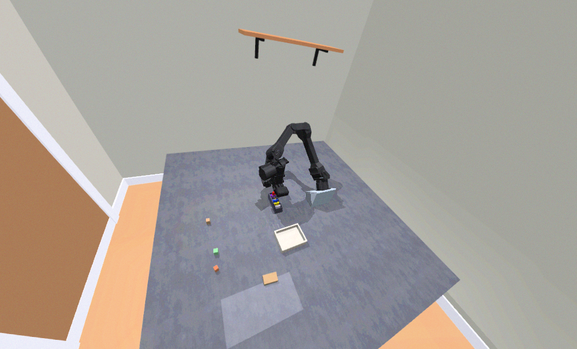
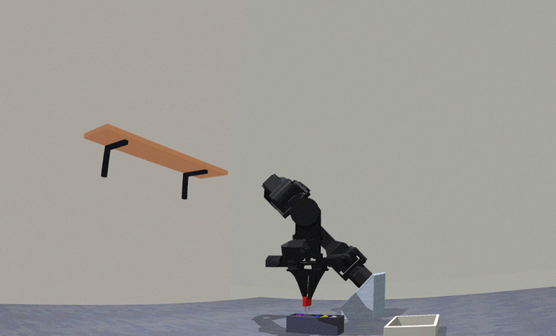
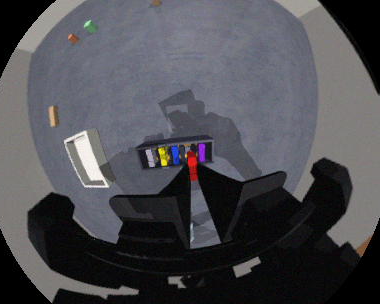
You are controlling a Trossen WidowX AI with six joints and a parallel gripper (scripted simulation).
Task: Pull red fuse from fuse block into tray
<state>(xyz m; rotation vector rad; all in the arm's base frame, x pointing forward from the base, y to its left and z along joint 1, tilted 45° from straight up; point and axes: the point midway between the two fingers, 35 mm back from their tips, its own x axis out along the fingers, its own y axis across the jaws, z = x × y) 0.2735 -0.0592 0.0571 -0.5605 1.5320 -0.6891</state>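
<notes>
Right now the purple fuse is 2 cm to the right of my gripper tip and 5 cm below it. From my gripper tip the other things lie so: yellow fuse (4 cm to the left, 5 cm below); red fuse (1 cm below); blue fuse (2 cm to the left, 5 cm below).
</notes>
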